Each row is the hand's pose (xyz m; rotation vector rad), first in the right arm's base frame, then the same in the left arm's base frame.
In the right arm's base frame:
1: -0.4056 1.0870 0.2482 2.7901 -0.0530 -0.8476
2: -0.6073 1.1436 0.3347 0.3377 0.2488 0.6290
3: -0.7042 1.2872 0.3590 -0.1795 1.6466 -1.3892
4: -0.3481 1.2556 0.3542 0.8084 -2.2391 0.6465
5: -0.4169 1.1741 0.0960 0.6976 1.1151 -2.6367
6: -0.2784 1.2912 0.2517 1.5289 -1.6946 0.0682
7: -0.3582 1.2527 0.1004 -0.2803 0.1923 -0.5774
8: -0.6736 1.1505 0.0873 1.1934 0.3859 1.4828
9: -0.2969 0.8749 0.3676 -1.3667 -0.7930 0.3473
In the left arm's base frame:
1: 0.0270 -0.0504 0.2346 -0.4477 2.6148 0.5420
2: 0.2424 -0.0251 0.3005 0.2873 -0.2307 -2.0788
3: 0.3900 -0.1189 0.3062 -1.4720 -0.4769 1.4718
4: 0.0517 -0.2319 0.3316 -2.0290 -1.1794 -0.6303
5: 0.0561 -0.1198 0.0758 -0.8114 0.4045 0.6318
6: -0.0084 -0.2884 0.2325 -1.5858 -2.0547 -1.1095
7: 0.0339 -0.2154 0.0788 -0.0372 -0.4991 2.9094
8: 0.2805 0.0047 0.0489 0.5591 -0.9117 -0.9760
9: -0.1436 0.0959 0.3779 -1.3390 1.4874 -1.6380

